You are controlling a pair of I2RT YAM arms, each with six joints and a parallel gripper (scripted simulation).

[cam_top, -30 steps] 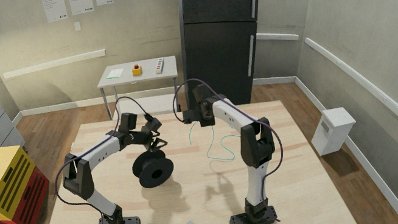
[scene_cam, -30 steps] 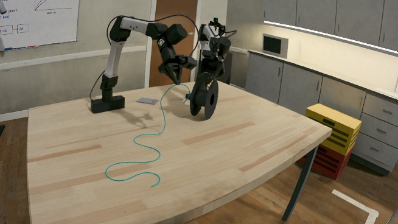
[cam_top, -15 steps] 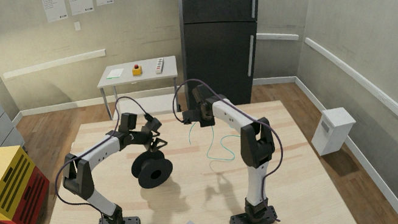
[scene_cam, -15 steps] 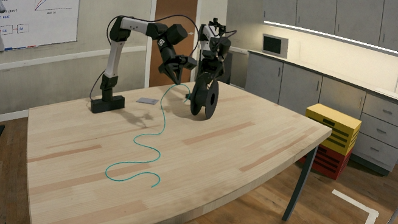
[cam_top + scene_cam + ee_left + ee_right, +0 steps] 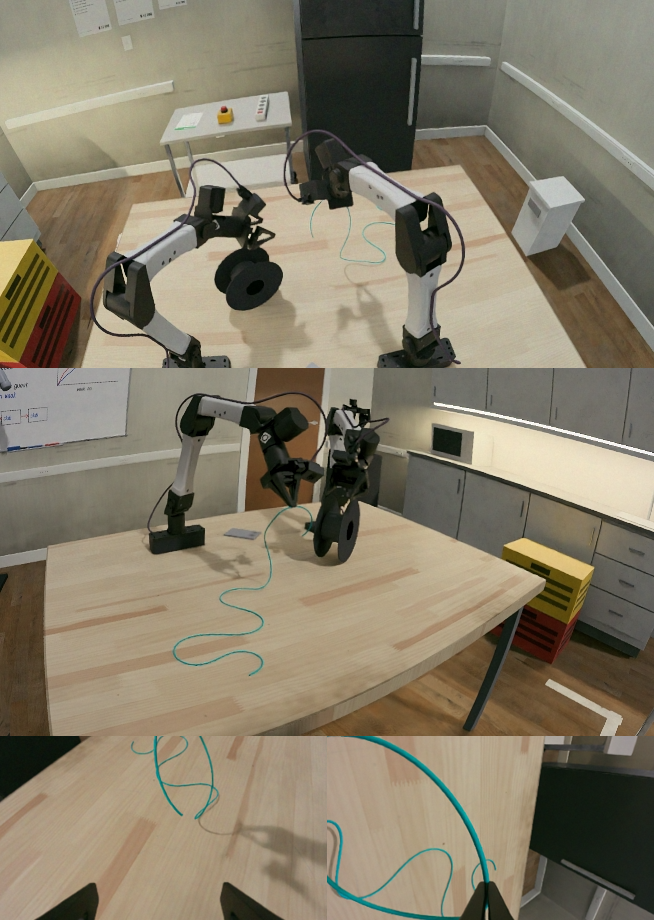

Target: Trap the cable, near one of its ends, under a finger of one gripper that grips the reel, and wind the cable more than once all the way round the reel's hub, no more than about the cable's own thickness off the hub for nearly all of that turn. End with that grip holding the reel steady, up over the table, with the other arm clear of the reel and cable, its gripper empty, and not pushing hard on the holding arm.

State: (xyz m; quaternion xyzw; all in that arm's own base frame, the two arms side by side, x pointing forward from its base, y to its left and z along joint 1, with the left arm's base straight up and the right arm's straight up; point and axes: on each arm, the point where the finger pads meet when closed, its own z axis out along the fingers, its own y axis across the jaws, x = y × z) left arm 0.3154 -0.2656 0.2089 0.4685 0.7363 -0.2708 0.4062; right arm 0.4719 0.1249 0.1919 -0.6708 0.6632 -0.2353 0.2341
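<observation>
Now: the black reel 8 cm behind my left hand, 7 cm to the left of it and 12 cm below it. Round my left hand: flat grey plate (38 cm behind, 12 cm to the right, 22 cm below).
</observation>
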